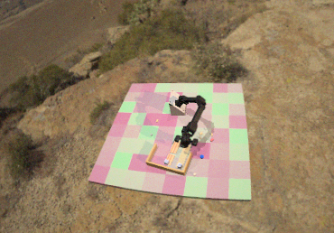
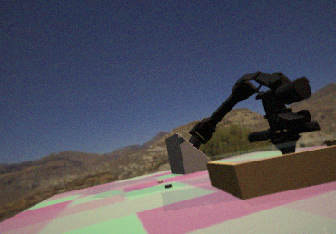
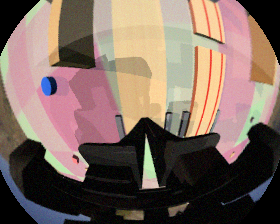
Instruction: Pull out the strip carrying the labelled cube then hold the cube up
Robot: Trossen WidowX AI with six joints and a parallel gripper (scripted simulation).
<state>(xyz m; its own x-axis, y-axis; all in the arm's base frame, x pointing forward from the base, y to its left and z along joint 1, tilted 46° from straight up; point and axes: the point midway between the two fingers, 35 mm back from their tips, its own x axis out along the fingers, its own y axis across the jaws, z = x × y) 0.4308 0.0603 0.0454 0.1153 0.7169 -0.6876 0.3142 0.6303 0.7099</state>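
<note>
Right now my gripper tip is 90 mm short of the tan strip and 30 mm to the left of it. From my gripper tip the other things lie so: blue piece: 110 mm ahead, 120 mm to the left.
</note>
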